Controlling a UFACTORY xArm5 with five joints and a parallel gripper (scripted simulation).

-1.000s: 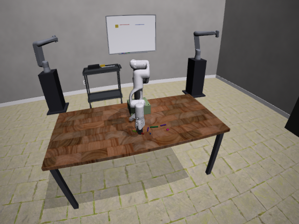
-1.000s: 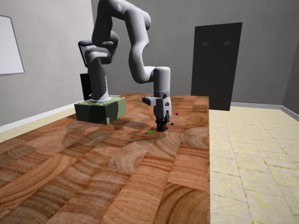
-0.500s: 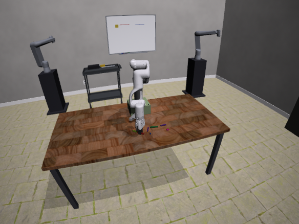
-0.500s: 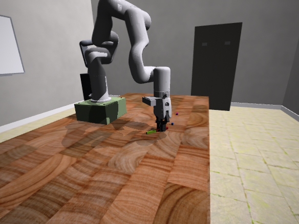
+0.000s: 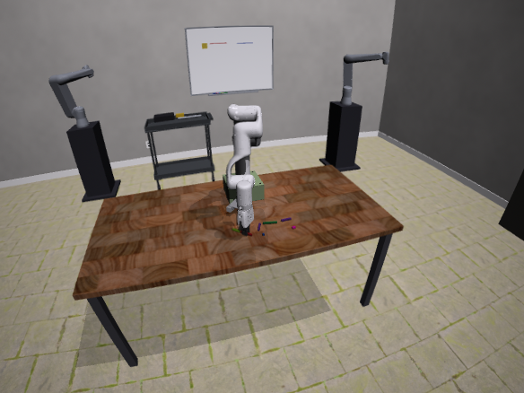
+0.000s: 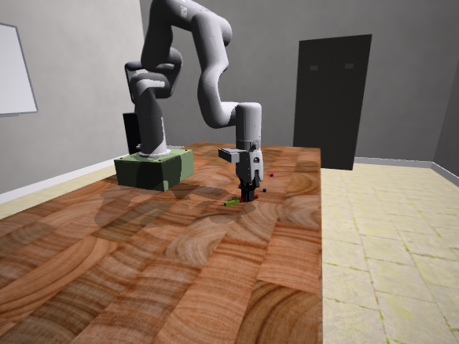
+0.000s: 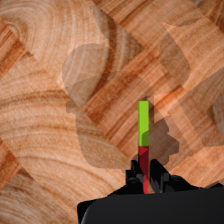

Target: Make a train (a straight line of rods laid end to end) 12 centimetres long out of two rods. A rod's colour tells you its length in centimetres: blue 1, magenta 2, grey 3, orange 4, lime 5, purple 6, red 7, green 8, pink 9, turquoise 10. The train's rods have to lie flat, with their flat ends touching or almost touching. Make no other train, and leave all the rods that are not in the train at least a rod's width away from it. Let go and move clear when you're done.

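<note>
Now: hand 2 cm above the red rod. Round my hand: green rod (15 cm to the left, 5 cm behind, 2 cm below); small blue rod (9 cm to the left, 4 cm ahead, 2 cm below); lime rod (4 cm to the right, 4 cm behind, 2 cm below).
</note>
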